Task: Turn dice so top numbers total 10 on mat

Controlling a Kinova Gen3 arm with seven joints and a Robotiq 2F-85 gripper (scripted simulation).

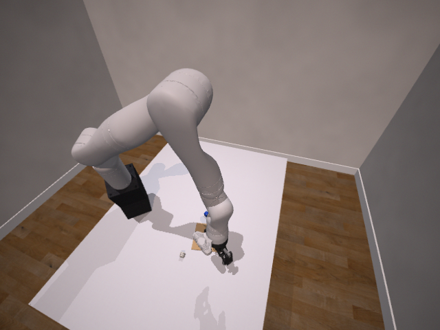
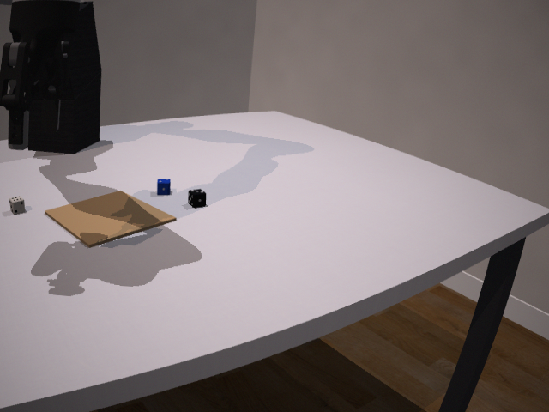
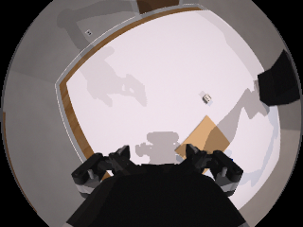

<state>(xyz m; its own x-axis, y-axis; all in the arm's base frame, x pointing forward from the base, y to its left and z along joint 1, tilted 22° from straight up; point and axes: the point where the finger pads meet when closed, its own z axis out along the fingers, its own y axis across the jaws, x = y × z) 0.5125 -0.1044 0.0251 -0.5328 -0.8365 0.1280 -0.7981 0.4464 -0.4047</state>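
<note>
The blue die lies 23 cm to the left of my hand, 15 cm behind it and 14 cm below it. From my hand the other things lie so: white die 17 cm behind, 14 cm below, 1 cm to the right; tan mat 14 cm below, 11 cm to the left, 9 cm behind; black die 25 cm to the left, 14 cm below, 8 cm behind.
</note>
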